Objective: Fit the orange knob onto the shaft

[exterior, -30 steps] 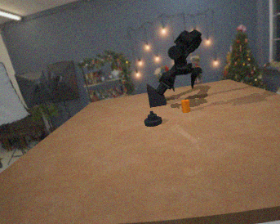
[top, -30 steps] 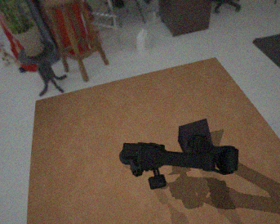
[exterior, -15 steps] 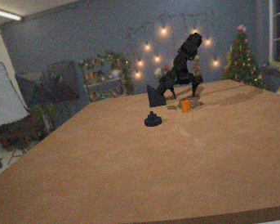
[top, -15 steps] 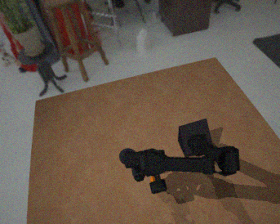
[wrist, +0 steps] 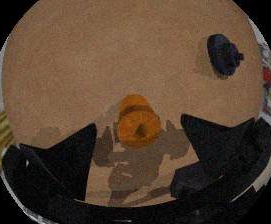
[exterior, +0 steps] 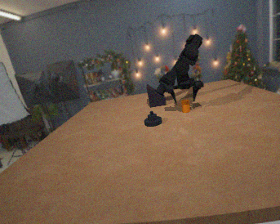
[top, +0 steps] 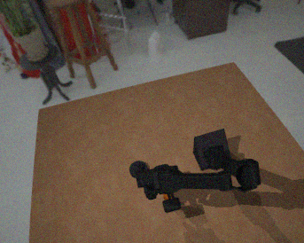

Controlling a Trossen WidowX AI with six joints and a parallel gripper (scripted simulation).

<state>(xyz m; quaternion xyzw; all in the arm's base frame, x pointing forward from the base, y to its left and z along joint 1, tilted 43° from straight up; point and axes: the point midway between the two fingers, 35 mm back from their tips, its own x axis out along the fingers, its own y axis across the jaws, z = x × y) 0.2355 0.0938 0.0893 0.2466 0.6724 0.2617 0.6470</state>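
My gripper tip is 2 cm above the orange knob. Also, from my gripper tip: round pedestal (17 cm to the right, 10 cm ahead, 2 cm below).
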